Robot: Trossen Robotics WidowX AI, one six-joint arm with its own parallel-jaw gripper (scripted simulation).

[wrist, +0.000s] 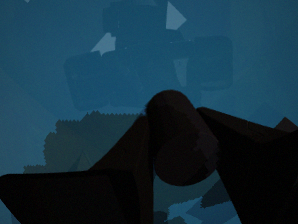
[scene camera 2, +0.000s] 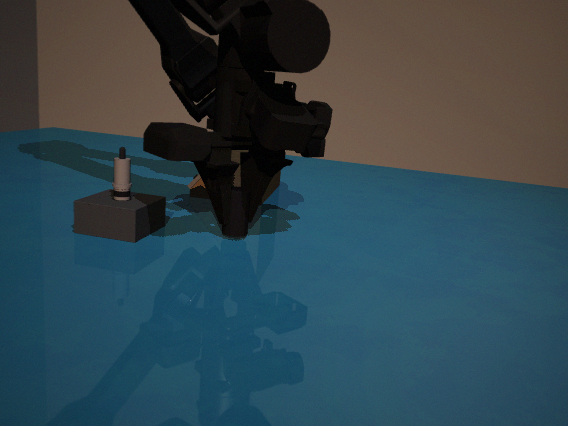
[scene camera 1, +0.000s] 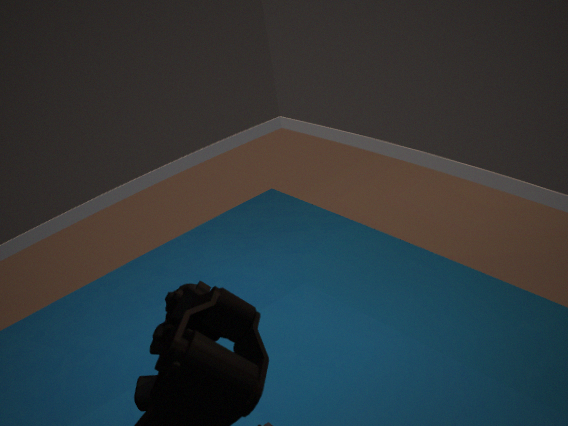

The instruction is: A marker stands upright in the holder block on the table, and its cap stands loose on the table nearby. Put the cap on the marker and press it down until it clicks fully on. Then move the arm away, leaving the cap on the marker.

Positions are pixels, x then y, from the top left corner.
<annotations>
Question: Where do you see a dark grey holder block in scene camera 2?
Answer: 113,223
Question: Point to a dark marker cap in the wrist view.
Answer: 185,151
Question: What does my gripper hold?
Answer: A dark marker cap.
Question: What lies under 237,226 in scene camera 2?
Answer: A dark marker cap.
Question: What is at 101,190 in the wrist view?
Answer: My gripper.
</annotations>
